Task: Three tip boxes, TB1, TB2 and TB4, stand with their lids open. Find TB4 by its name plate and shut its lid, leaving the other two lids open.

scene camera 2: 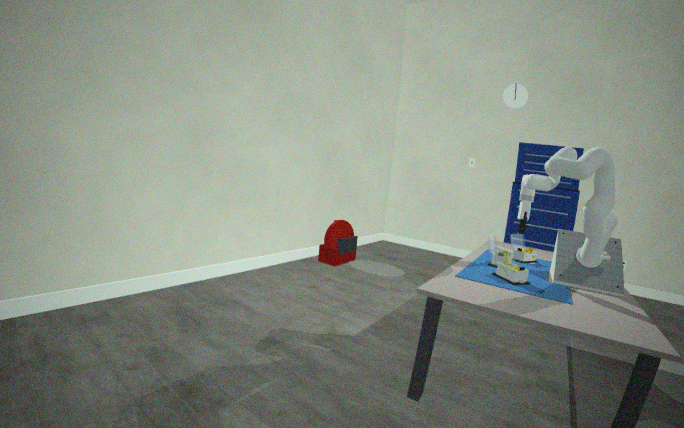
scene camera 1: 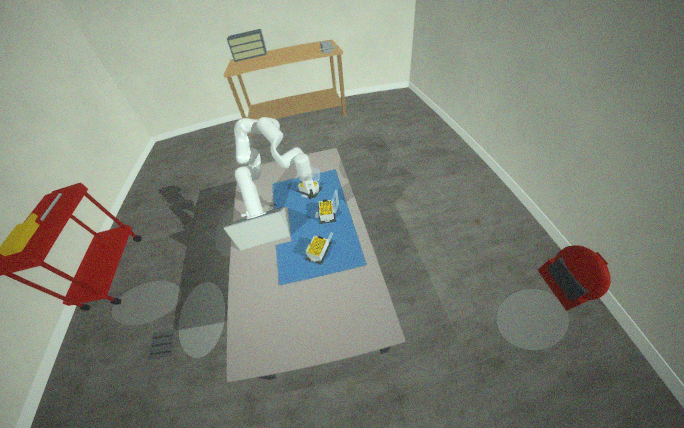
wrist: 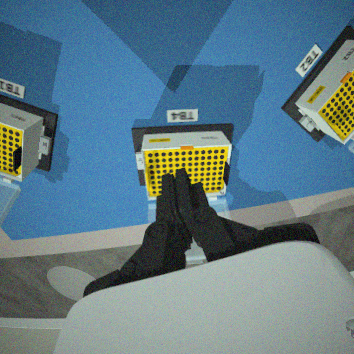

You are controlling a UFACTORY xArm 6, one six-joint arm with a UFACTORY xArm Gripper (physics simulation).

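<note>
TB4 is the middle box, its plate reading TB4 in the wrist view. Its clear lid stands up on the side away from the robot base. TB1 stands to the left in the wrist view, lid open. TB2 stands turned at the upper right there; its lid shows partly. My gripper is shut and empty, above box height. Its fingers cover part of TB4's yellow rack and lid in the wrist view.
The boxes stand on a blue mat on the table. The pale robot mount stands beside the mat. The table edge runs close behind the lids. A red cart and a wooden bench stand apart.
</note>
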